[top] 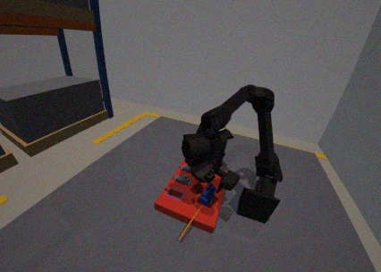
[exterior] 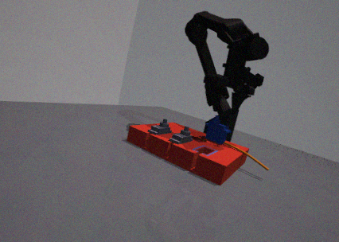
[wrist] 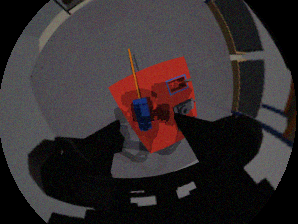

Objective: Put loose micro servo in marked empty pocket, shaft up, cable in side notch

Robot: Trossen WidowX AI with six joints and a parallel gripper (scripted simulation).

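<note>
The red deck lies 2 cm ahead of my gripper tip, 6 cm to the right of it and 12 cm below it.
</note>
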